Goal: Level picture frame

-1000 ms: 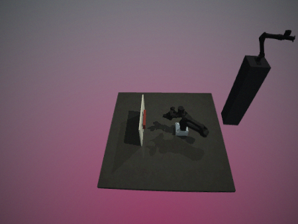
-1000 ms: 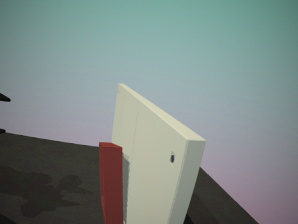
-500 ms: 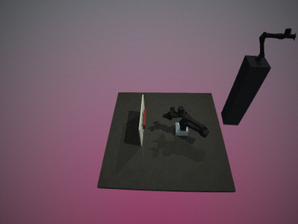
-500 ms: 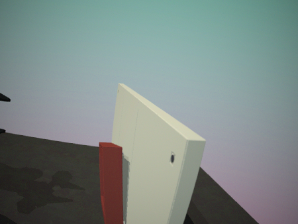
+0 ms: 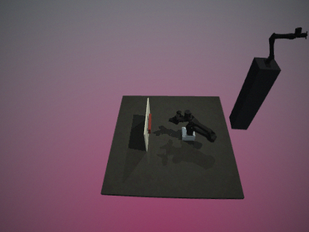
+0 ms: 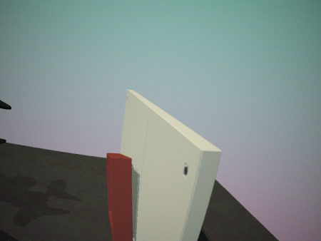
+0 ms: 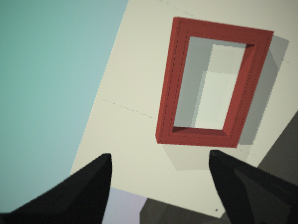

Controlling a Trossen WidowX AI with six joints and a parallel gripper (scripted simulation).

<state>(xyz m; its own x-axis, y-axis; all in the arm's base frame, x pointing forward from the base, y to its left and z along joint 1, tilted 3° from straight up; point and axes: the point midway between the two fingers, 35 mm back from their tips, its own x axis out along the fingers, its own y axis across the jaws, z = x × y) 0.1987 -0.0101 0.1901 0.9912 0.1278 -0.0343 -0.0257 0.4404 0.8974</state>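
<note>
My gripper tip is 21 cm short of the picture frame and 9 cm above it. The rest, counted from my gripper tip: cream wall panel 22 cm ahead, 10 cm below.
</note>
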